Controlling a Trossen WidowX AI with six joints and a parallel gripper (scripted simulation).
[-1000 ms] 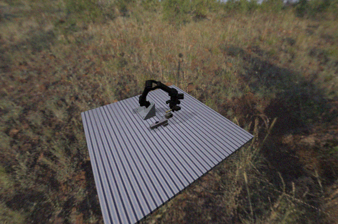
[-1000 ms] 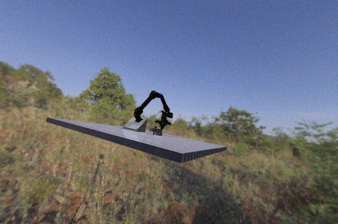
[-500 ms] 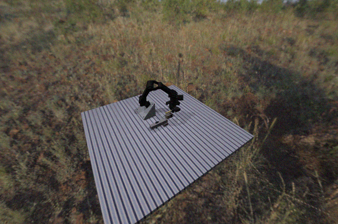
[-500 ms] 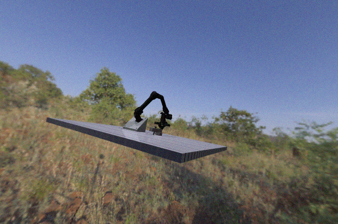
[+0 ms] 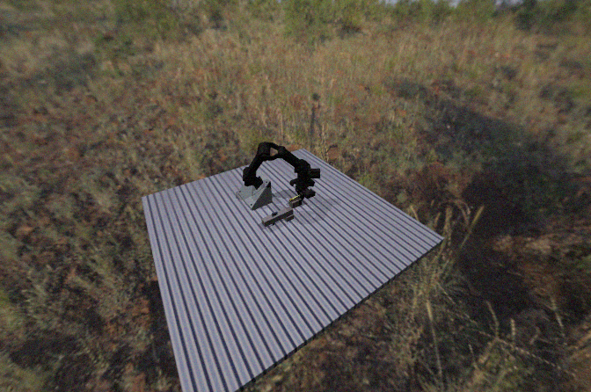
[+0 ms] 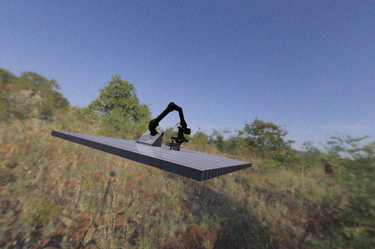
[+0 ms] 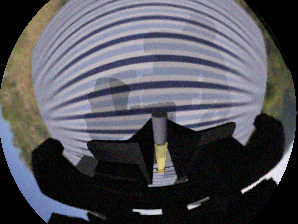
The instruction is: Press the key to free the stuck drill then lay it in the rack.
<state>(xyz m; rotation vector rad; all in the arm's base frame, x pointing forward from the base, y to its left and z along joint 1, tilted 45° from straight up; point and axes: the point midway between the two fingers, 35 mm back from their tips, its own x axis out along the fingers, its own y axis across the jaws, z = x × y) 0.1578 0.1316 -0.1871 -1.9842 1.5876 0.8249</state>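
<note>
The grey block lies 50 mm to the right of my gripper tip and 10 mm ahead of it. Round my gripper tip: dark drill 230 mm to the right, 120 mm ahead, 30 mm above.
</note>
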